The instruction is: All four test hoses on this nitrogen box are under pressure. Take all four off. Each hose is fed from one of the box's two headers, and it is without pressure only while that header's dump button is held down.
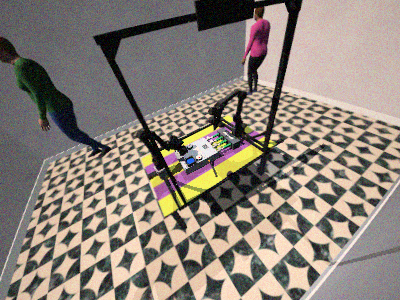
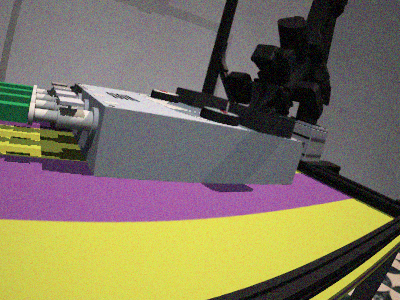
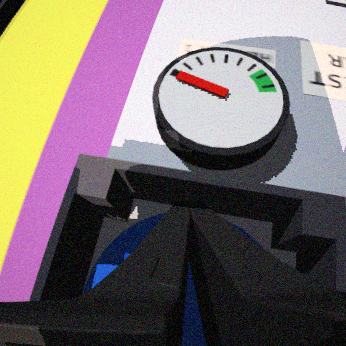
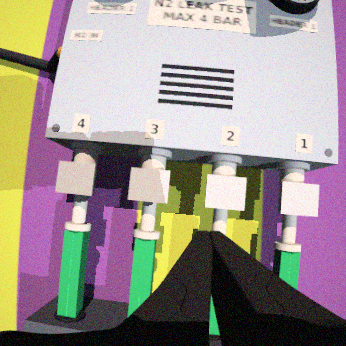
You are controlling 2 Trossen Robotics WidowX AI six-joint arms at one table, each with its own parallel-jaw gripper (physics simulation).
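Places are measured from the left arm's base along level axes (x left, y back, z up), in millimetres.
Pixels of known places: left gripper, fingertip midpoint: [image 1: 185,148] [image 2: 247,121] [image 3: 186,211]; right gripper, fingertip midpoint: [image 1: 214,130] [image 4: 207,240]; left arm's base, link origin: [image 1: 160,166] [image 2: 305,122]; right arm's base, link origin: [image 1: 238,127].
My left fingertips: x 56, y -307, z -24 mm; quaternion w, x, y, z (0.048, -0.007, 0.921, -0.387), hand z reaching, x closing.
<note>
For each thing: its top centre in the pictures, then the offset to it from my left fingertips. "*": a spot on its surface instead.
- header 1 gauge, surface spot: [image 3: 215,120] * dz +7, dx -10, dy -35 mm
- black inlet hose, surface spot: [image 4: 25,59] * dz -74, dx -340, dy -68 mm
- dark block, surface spot: [image 4: 45,317] * dz -20, dx -284, dy -372 mm
The white nitrogen box [image 1: 200,150] [image 2: 190,150] [image 4: 120,85] carries hoses 4 [image 4: 73,272], 3 [image 4: 142,272], 2 [image 4: 214,320] and 1 [image 4: 289,265], with green sleeves and white square pieces at the ports. All four fittings line up with their ports. My left gripper [image 3: 186,211] is shut, its tips low in the dark housing over a blue button [image 3: 187,300], which they largely cover. The header 1 gauge [image 3: 215,120] beside it has its red needle at the low end, away from green. My right gripper [image 4: 207,240] is shut and empty above hose 2, hiding much of it.
A blue button [image 1: 190,161] shows at the box's near end. A black inlet hose [image 4: 25,59] leaves the box's side. A dark block [image 4: 45,317] stands at the hoses' far ends. Black frame posts [image 1: 283,65] rise around the striped table. Two people stand beyond it.
</note>
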